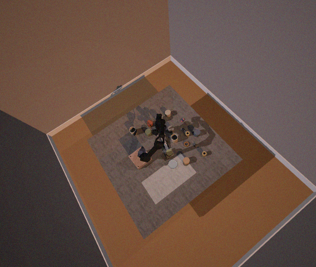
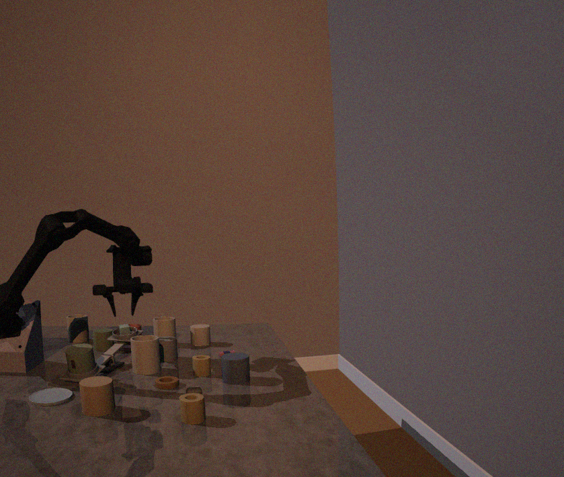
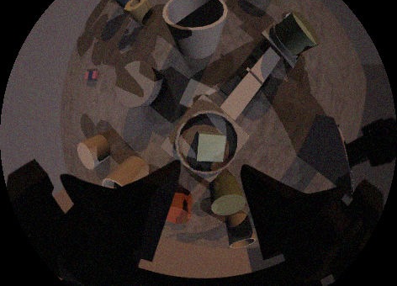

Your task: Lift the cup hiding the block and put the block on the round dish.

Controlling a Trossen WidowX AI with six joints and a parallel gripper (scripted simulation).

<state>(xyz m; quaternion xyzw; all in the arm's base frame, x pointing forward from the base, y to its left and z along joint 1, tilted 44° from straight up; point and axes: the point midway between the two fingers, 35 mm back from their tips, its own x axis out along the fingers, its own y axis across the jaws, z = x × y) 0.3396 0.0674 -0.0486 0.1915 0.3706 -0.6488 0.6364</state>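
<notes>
The pale green block is 5 cm below my gripper tip. Also, from my gripper tip: beam (12 cm to the right, 9 cm below, 4 cm behind); red piece (18 cm to the left, 10 cm below); green cup (26 cm to the right, 10 cm behind, 7 cm below).
</notes>
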